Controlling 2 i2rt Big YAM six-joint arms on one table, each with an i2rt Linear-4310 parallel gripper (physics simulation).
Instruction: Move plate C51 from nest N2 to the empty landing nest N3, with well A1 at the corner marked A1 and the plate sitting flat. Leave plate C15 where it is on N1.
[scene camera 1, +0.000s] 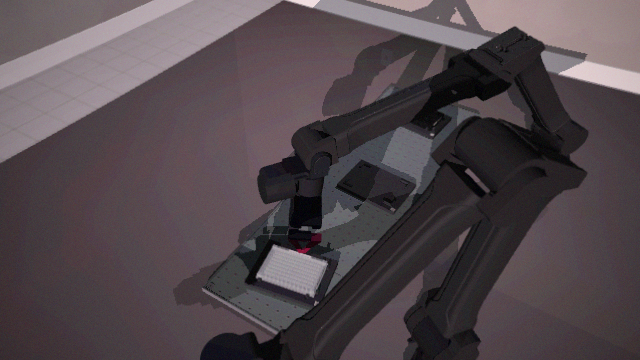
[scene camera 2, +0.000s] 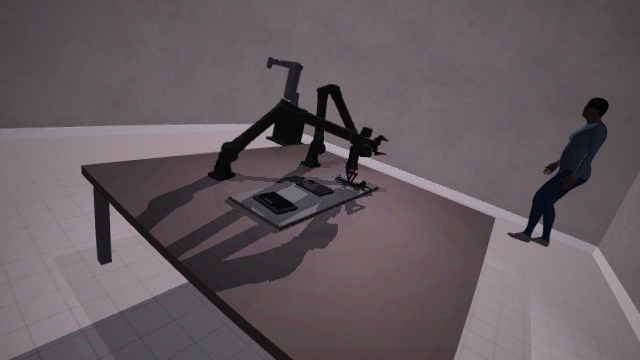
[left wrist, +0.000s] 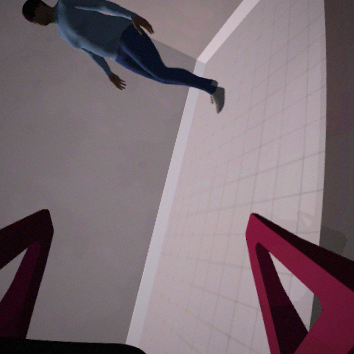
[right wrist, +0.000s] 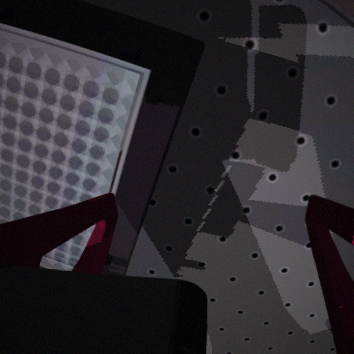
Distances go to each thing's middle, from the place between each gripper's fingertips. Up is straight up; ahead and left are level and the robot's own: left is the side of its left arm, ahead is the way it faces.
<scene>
My right hand is 80 mm to the right of the well plate (scene camera 1: 299, 272), 40 mm past it and 10 mm above it.
Right now my left hand is 2 cm short of the well plate, 43 cm to the left of it and 17 cm above it.
</scene>
